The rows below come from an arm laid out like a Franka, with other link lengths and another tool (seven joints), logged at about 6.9 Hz.
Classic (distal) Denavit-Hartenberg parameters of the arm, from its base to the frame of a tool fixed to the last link. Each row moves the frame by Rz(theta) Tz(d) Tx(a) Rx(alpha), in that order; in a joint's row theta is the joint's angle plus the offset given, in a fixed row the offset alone. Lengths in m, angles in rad.
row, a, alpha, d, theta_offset
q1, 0, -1.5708, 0.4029, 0
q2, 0, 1.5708, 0, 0
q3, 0.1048, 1.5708, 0.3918, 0
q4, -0.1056, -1.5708, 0, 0
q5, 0, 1.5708, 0.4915, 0
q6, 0.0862, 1.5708, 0, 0
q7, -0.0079, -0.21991, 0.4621, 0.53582
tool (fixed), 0, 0, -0.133, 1.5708
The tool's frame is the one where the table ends.
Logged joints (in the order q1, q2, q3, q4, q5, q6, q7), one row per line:
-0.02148 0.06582 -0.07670 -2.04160 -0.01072 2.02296 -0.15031
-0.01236 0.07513 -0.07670 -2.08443 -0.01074 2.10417 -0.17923
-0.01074 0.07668 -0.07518 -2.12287 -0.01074 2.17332 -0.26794
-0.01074 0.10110 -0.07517 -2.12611 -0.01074 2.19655 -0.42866
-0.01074 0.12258 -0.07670 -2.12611 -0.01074 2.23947 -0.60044
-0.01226 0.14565 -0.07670 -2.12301 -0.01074 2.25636 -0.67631
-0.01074 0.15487 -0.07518 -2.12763 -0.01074 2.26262 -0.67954
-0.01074 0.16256 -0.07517 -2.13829 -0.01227 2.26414 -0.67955
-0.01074 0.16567 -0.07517 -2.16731 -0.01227 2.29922 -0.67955
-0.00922 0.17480 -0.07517 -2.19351 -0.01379 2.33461 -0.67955
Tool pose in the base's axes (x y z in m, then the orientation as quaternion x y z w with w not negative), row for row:
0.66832 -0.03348 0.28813 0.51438 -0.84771 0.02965 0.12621
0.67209 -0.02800 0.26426 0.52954 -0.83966 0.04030 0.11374
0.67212 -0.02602 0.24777 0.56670 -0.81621 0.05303 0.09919
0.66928 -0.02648 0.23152 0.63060 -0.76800 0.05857 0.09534
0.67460 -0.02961 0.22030 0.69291 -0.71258 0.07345 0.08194
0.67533 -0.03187 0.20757 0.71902 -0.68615 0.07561 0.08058
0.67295 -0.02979 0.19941 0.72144 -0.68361 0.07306 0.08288
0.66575 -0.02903 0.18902 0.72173 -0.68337 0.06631 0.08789
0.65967 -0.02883 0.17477 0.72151 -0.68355 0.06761 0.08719
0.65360 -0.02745 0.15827 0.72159 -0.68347 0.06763 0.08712
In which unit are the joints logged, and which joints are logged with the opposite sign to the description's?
The joints are logged in radians. Opposite sign: q5.
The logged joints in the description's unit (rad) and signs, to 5 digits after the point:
-0.02148 0.06582 -0.07670 -2.04160 0.01072 2.02296 -0.15031
-0.01236 0.07513 -0.07670 -2.08443 0.01074 2.10417 -0.17923
-0.01074 0.07668 -0.07518 -2.12287 0.01074 2.17332 -0.26794
-0.01074 0.10110 -0.07517 -2.12611 0.01074 2.19655 -0.42866
-0.01074 0.12258 -0.07670 -2.12611 0.01074 2.23947 -0.60044
-0.01226 0.14565 -0.07670 -2.12301 0.01074 2.25636 -0.67631
-0.01074 0.15487 -0.07518 -2.12763 0.01074 2.26262 -0.67954
-0.01074 0.16256 -0.07517 -2.13829 0.01227 2.26414 -0.67955
-0.01074 0.16567 -0.07517 -2.16731 0.01227 2.29922 -0.67955
-0.00922 0.17480 -0.07517 -2.19351 0.01379 2.33461 -0.67955

